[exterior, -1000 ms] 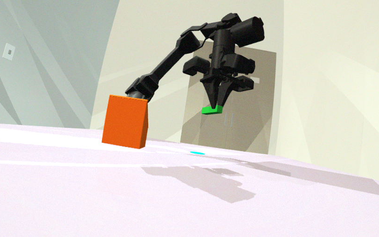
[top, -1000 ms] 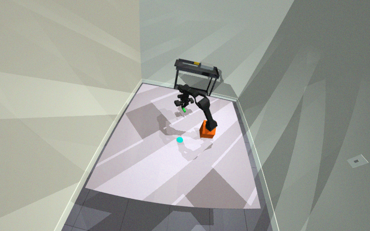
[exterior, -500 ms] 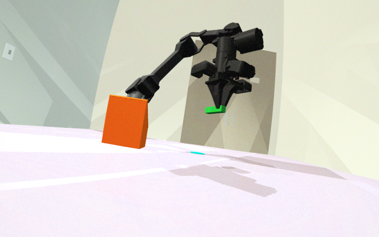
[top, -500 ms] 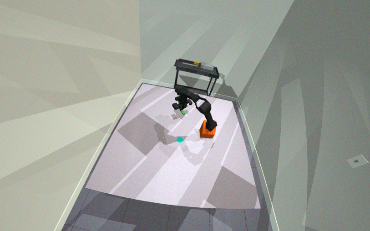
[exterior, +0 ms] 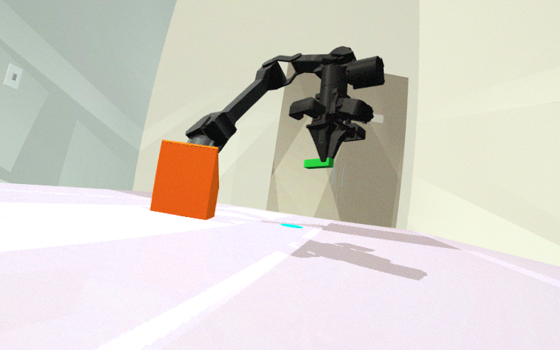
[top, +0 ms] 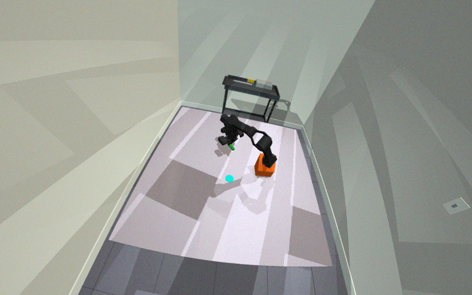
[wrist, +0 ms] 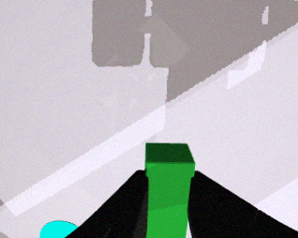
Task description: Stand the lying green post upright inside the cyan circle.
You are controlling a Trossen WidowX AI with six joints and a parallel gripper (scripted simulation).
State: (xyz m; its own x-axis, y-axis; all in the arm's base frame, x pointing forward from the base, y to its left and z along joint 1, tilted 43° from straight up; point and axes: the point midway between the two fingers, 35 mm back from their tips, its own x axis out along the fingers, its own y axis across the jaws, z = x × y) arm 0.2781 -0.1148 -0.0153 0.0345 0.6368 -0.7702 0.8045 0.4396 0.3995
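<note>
Right now the cyan circle is 190 mm to the left of my gripper tip, 150 mm below it and 20 mm behind it. Also, from my gripper tip: green post (20 mm to the left, 10 mm behind).
</note>
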